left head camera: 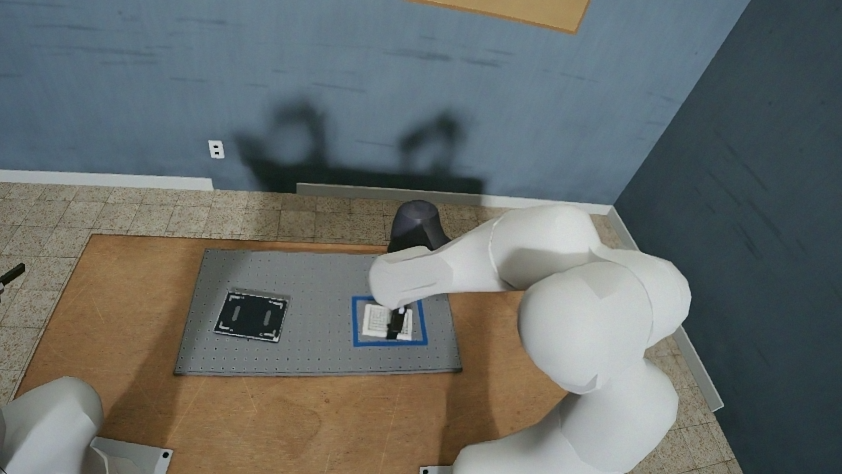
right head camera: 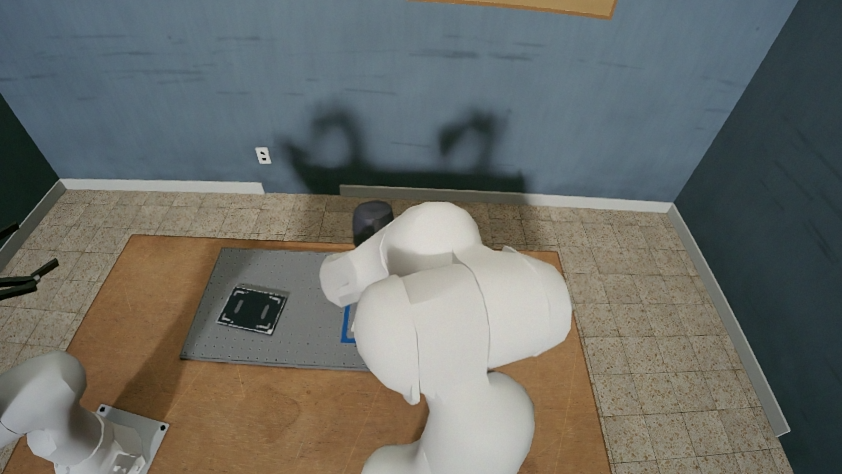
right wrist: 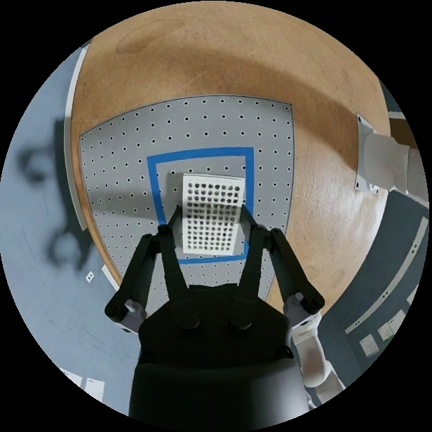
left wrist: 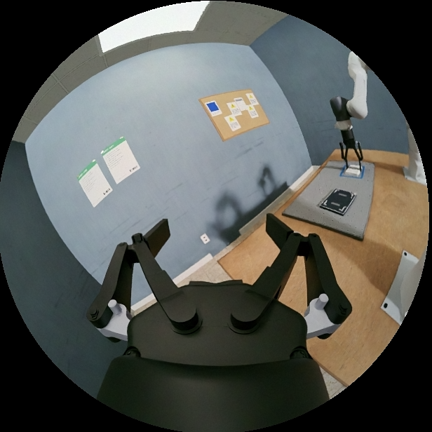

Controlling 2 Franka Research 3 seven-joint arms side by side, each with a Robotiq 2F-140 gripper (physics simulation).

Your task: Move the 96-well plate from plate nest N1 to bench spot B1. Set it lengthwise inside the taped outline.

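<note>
The white 96-well plate (left head camera: 374,320) (left wrist: 353,171) (right wrist: 212,215) is level, low over or on the pegboard, within the blue taped outline (left head camera: 355,322) (right wrist: 201,153) as the left head camera shows it, its long side along the outline's long side. Whether it touches the board is hard to tell. My right gripper (right wrist: 210,213) is shut on the plate, one finger at each long side; it also shows in the left wrist view (left wrist: 353,167). The dark nest N1 (left head camera: 251,316) (right head camera: 252,309) (left wrist: 338,201) holds no plate. My left gripper (left wrist: 216,225) is open and empty, away from the board.
The grey pegboard (left head camera: 318,353) (right head camera: 306,347) lies on the wooden table (left head camera: 294,418) (right head camera: 253,406). The white right arm (left head camera: 530,247) (right head camera: 447,312) reaches over the right side and hides most of the outline in the right head view. The left arm (left head camera: 53,423) (right head camera: 41,388) stands at the lower left.
</note>
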